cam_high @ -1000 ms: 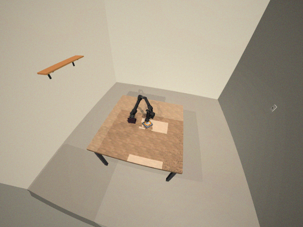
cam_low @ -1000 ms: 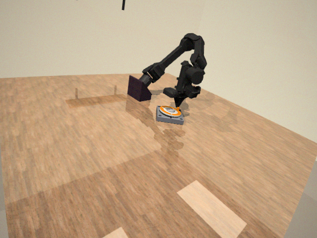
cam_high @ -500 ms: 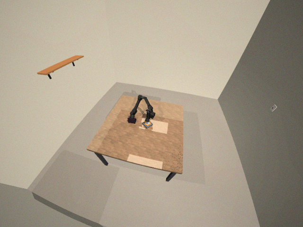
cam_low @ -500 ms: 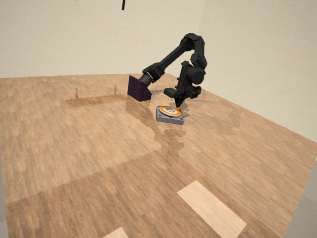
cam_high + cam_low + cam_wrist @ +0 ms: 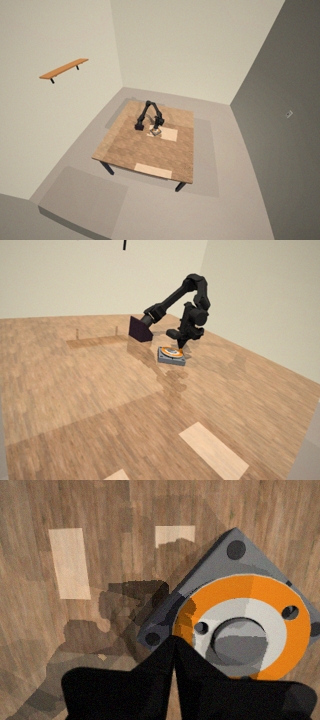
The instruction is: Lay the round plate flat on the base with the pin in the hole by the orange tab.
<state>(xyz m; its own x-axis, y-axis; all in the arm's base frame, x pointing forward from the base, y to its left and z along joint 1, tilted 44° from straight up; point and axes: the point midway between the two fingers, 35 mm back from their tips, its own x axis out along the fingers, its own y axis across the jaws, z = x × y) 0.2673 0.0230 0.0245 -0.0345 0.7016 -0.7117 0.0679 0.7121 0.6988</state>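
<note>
Now: the round plate 3 cm to the right of my gripper tip. From my gripper tip the other things lie so: square grey base: 5 cm to the right, 2 cm below.
</note>
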